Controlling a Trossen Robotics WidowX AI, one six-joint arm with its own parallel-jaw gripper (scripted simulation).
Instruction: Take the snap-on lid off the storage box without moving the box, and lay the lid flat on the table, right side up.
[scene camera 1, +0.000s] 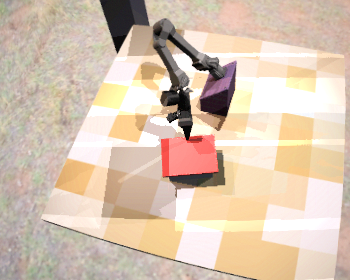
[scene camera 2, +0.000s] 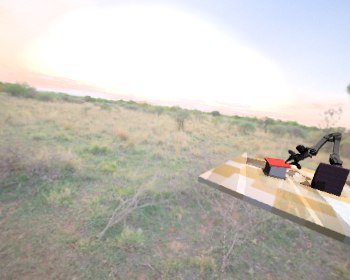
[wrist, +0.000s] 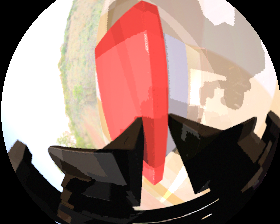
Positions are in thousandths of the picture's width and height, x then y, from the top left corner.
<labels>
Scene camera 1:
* lid: 516, 562
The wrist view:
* my gripper: 555, 533
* lid: 470, 310
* storage box: 630, 275
</labels>
